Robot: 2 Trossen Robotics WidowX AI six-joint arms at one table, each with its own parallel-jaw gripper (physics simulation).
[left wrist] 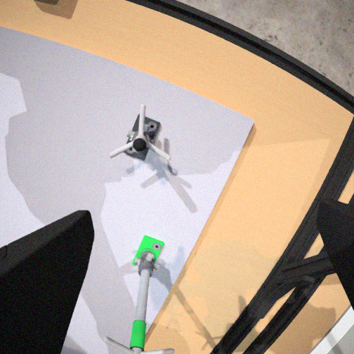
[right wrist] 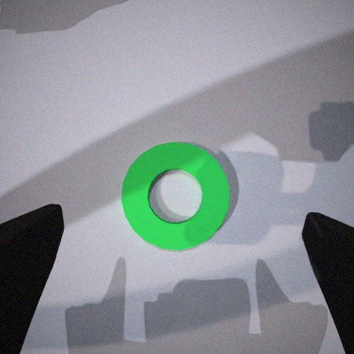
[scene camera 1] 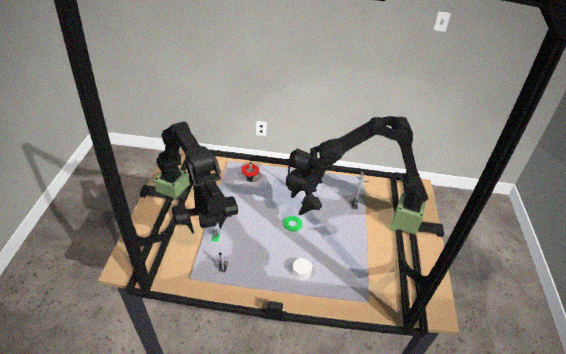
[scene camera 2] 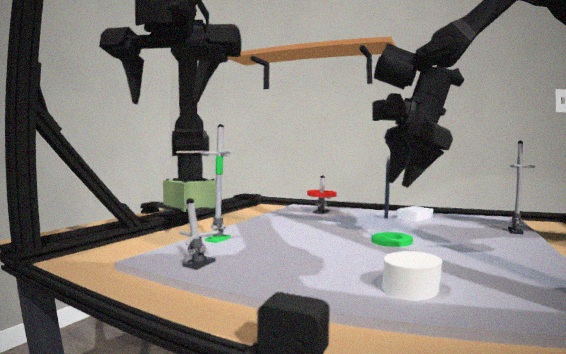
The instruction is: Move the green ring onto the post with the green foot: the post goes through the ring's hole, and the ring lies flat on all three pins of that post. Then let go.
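Places are measured from the left arm's base along level axes (x ahead, y down, z left), in millimetres.
Pixels of known places: left gripper, fingertip midpoint: [scene camera 1: 206, 230] [scene camera 2: 164, 103]; right gripper, fingertip midpoint: [scene camera 1: 295, 206] [scene camera 2: 396, 184]; left arm's base, link origin: [scene camera 1: 170, 176] [scene camera 2: 189, 180]; right arm's base, link origin: [scene camera 1: 412, 205].
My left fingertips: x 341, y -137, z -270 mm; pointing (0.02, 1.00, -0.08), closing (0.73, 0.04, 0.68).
Observation:
Ahead of a thing's pixels: the offset from my left fingertips to its middle. "spot": to the spot under its first point. Level surfaces: height alone.
The green ring {dx +170, dy +207, dz +319 mm} [scene camera 1: 286, 225] [scene camera 2: 380, 240] [right wrist: 137, 200] lies flat on the grey mat {dy +211 mm} [scene camera 1: 340, 280]. The tall post with the green foot {spot: dx -60, dy +137, dz +139 mm} [scene camera 2: 218, 195] [left wrist: 143, 295] stands near the mat's left edge in scene camera 1, partly hidden there by the left arm; it has a green band below its three pins. No ring is on it. My right gripper [scene camera 1: 297, 204] [scene camera 2: 399, 183] [right wrist: 186, 222] is open and empty, above the ring. My left gripper [scene camera 2: 166, 102] [left wrist: 208, 218] is open and empty, higher up near the green-footed post.
A short dark-footed post {spot: dx +43, dy +171, dz +13 mm} [scene camera 1: 223, 265] [scene camera 2: 198, 260] [left wrist: 144, 127] stands near the green-footed one. A red ring {dx -91, dy +165, dz +475 mm} [scene camera 1: 243, 171] [scene camera 2: 312, 193] sits on another short post. A tall post {spot: dx +358, dy +138, dz +526 mm} [scene camera 1: 358, 192] [scene camera 2: 518, 195], a white cylinder {dx +281, dy +194, dz +131 mm} [scene camera 1: 302, 269] [scene camera 2: 411, 275] and a white block {dx +120, dy +202, dz +557 mm} [scene camera 2: 415, 214] also stand there.

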